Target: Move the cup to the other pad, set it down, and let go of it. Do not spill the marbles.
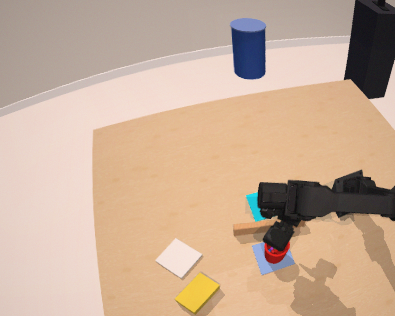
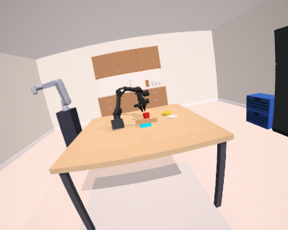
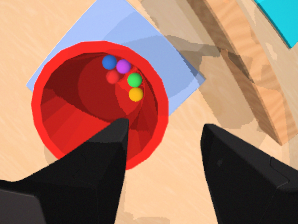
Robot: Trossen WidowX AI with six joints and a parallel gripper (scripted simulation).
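Right now the red cup is 60 mm below my gripper tip, 20 mm to the left of it and 20 mm ahead of it. The rest, counted from my gripper tip: cyan pad (170 mm to the right, 110 mm below, 10 mm behind); wooden bar (90 mm below, 70 mm to the right, 10 mm ahead); pale blue pad (110 mm below, 20 mm to the left, 20 mm ahead).
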